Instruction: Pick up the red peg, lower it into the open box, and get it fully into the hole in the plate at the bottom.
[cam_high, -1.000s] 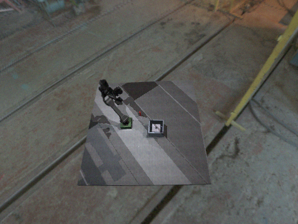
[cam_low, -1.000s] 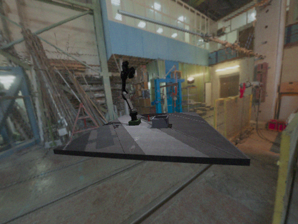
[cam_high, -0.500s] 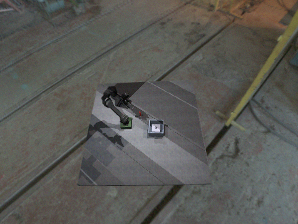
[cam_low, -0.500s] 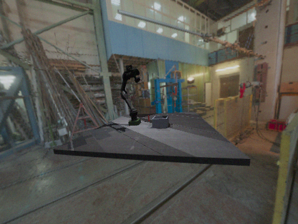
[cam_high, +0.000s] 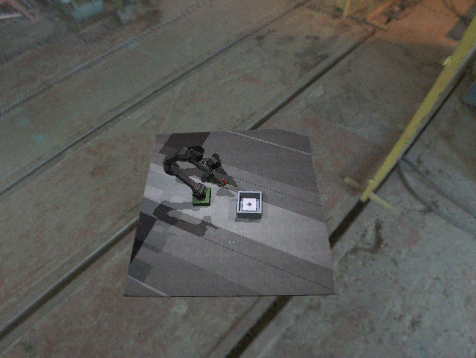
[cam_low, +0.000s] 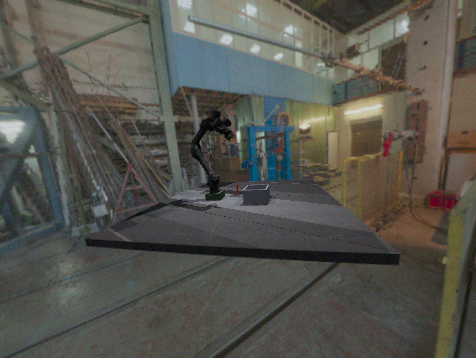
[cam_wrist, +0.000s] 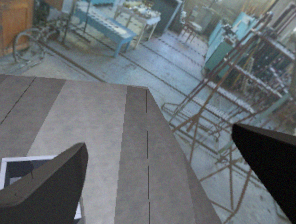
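My gripper tip is 44 cm above the red peg, 23 cm to the right of it and 9 cm past it. From my gripper tip the other things lie so: grey box: 45 cm below, 12 cm ahead, 6 cm to the left.
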